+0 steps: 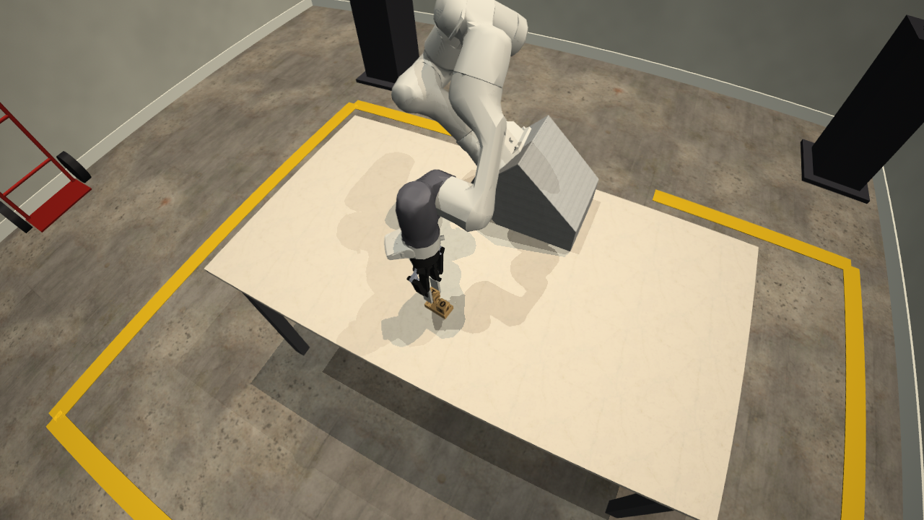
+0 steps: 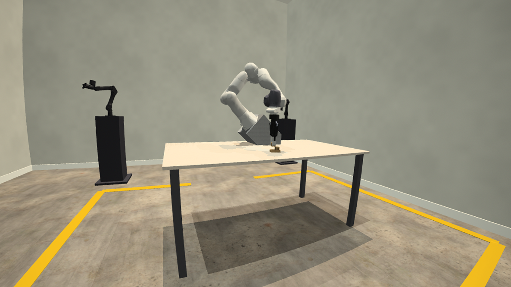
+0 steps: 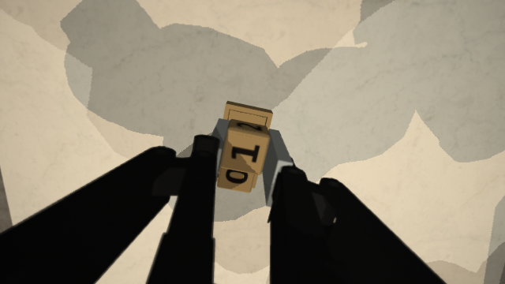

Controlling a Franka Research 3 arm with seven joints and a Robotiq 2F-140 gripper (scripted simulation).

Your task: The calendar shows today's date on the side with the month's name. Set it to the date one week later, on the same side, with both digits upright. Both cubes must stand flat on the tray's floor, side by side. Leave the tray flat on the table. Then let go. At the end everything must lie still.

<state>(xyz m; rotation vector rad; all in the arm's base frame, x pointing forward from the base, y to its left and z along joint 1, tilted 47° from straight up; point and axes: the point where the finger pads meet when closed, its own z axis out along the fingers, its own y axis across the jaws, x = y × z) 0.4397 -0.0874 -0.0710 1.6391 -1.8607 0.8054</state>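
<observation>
My gripper is now 3 cm to the right of the wooden digit cube and 6 cm above it. Round my hand: wooden tray 2 cm to the left, 8 cm below.
</observation>
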